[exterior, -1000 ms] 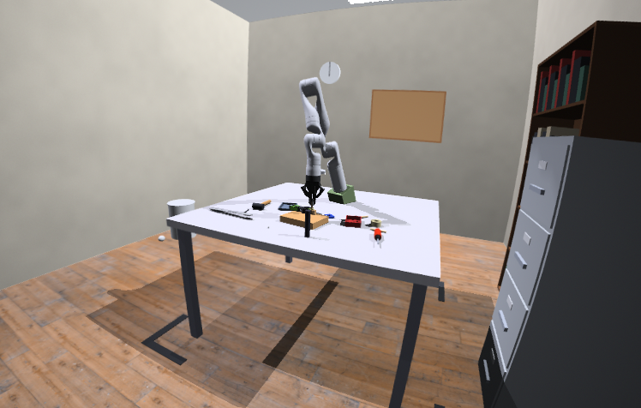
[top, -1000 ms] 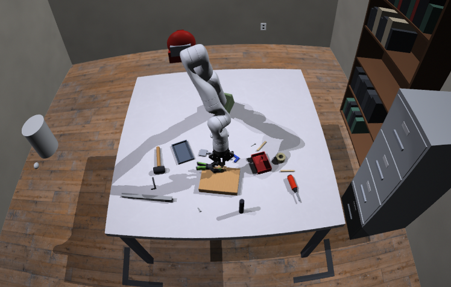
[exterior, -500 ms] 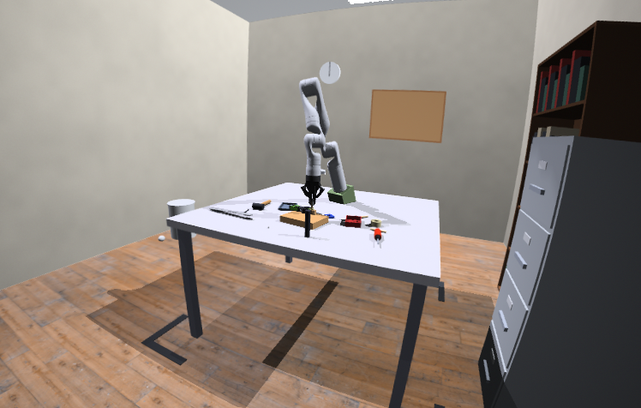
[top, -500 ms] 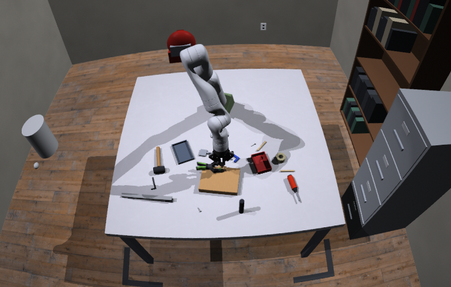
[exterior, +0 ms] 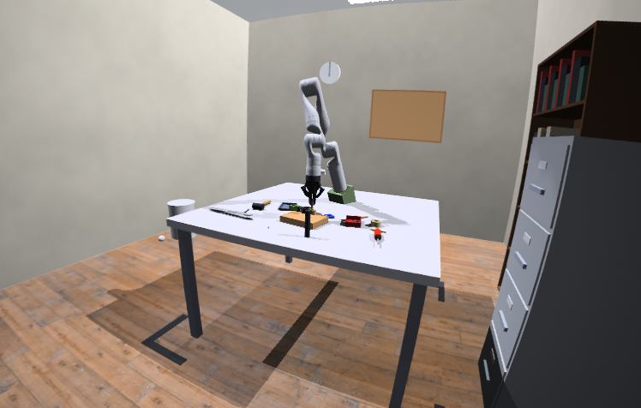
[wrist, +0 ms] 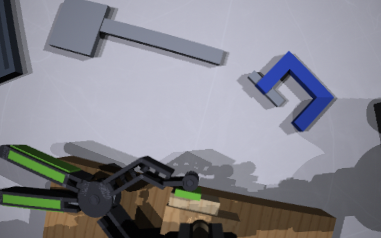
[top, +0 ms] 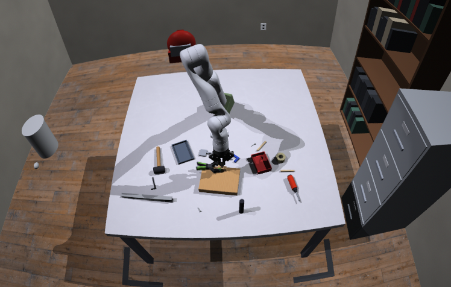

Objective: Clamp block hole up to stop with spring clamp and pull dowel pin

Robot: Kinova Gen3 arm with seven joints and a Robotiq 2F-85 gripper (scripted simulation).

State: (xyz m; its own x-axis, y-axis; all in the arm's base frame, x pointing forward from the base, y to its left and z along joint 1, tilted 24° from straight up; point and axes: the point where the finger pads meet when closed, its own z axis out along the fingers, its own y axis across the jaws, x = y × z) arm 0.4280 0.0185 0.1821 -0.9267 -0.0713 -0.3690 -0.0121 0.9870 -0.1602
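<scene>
Now: hand 2 cm above the round dowel pin. From my hand the other things lie so: grey t-shaped tool: 13 cm behind, 7 cm to the right, 9 cm below; then wooden bench board: 5 cm ahead, 2 cm to the right, 7 cm below; then wooden block: 5 cm below.
</scene>
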